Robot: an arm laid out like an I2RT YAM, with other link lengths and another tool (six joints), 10 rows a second.
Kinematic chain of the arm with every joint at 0, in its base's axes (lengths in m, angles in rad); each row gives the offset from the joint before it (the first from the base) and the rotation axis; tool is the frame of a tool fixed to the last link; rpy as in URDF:
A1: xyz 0 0 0.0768 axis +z
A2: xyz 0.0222 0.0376 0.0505 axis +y
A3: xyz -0.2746 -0.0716 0 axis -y
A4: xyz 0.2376 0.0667 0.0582 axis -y
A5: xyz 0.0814 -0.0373 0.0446 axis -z
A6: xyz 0.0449 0 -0.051 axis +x
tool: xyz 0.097 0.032 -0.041 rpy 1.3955 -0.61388 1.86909
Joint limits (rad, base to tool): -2.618..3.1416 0..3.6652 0..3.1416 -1.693..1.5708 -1.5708..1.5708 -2.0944..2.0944
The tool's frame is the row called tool.
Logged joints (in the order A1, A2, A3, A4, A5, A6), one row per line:
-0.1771, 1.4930, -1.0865, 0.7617, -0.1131, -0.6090
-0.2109, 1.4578, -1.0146, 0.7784, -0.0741, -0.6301
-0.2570, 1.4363, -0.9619, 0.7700, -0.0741, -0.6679
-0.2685, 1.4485, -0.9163, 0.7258, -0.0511, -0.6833
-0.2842, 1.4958, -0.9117, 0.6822, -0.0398, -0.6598
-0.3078, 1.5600, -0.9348, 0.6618, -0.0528, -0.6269
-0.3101, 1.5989, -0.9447, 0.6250, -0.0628, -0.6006
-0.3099, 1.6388, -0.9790, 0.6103, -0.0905, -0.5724
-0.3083, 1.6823, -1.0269, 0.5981, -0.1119, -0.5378
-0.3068, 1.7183, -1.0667, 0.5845, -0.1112, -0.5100
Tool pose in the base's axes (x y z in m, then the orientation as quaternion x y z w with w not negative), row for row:
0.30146, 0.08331, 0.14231, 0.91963, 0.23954, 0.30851, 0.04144
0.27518, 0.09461, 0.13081, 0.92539, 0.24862, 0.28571, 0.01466
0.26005, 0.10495, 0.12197, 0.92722, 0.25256, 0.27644, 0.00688
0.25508, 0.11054, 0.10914, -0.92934, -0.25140, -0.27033, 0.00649
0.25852, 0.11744, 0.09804, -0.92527, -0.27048, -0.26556, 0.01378
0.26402, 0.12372, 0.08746, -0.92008, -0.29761, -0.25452, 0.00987
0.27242, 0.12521, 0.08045, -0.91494, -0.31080, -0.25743, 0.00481
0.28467, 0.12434, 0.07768, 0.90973, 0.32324, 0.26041, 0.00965
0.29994, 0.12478, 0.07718, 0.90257, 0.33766, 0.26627, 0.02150
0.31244, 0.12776, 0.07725, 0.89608, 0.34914, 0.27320, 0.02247
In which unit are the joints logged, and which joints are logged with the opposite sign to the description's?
The joints are logged in radians. Opposite sign: A1, A3, A4, A5, A6.
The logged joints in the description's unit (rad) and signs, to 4 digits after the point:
0.1771, 1.4930, 1.0865, -0.7617, 0.1131, 0.6090
0.2109, 1.4578, 1.0146, -0.7784, 0.0741, 0.6301
0.2570, 1.4363, 0.9619, -0.7700, 0.0741, 0.6679
0.2685, 1.4485, 0.9163, -0.7258, 0.0511, 0.6833
0.2842, 1.4958, 0.9117, -0.6822, 0.0398, 0.6598
0.3078, 1.5600, 0.9348, -0.6618, 0.0528, 0.6269
0.3101, 1.5989, 0.9447, -0.6250, 0.0628, 0.6006
0.3099, 1.6388, 0.9790, -0.6103, 0.0905, 0.5724
0.3083, 1.6823, 1.0269, -0.5981, 0.1119, 0.5378
0.3068, 1.7183, 1.0667, -0.5845, 0.1112, 0.5100

